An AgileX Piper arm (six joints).
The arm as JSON. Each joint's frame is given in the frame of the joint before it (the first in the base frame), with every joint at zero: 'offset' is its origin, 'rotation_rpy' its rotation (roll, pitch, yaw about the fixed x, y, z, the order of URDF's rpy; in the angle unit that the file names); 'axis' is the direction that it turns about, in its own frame. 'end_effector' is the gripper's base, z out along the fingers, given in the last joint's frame.
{
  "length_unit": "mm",
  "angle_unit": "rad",
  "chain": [
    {
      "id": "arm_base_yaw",
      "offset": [
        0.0,
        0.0,
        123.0
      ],
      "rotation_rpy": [
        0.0,
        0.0,
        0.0
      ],
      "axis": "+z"
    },
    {
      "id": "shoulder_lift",
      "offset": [
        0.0,
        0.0,
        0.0
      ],
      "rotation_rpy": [
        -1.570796,
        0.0,
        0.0
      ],
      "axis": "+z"
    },
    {
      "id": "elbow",
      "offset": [
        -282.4,
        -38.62,
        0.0
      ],
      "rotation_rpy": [
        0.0,
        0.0,
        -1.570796
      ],
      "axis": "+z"
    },
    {
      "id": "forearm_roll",
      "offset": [
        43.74,
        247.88,
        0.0
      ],
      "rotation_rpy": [
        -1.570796,
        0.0,
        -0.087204
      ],
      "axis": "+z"
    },
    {
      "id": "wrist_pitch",
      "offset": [
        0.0,
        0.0,
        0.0
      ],
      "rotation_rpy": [
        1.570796,
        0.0,
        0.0
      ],
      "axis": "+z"
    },
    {
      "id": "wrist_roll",
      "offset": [
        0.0,
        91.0,
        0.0
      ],
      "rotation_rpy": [
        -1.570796,
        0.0,
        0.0
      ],
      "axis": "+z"
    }
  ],
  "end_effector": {
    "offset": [
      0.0,
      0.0,
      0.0
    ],
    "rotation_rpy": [
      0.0,
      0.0,
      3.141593
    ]
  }
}
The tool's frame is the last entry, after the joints.
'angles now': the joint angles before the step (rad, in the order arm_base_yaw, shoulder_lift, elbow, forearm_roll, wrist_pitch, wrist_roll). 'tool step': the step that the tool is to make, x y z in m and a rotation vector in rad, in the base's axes. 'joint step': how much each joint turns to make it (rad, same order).
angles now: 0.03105, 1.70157, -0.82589, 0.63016, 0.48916, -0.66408
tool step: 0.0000, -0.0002, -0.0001, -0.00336, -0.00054, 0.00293
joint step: -0.00007, 0.00017, -0.00008, -0.00435, -0.00059, -0.00017
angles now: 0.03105, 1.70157, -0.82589, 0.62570, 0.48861, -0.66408
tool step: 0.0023, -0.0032, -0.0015, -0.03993, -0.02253, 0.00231
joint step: -0.00013, 0.00466, 0.00002, -0.04534, -0.03678, 0.01687
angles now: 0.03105, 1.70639, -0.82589, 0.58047, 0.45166, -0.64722
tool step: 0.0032, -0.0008, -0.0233, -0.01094, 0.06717, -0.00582
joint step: 0.00005, 0.07958, -0.00359, -0.01037, -0.01285, 0.00970
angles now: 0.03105, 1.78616, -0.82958, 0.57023, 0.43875, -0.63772
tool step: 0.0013, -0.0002, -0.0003, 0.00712, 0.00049, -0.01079
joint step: -0.00191, 0.00418, -0.00402, 0.01076, -0.00006, 0.00069
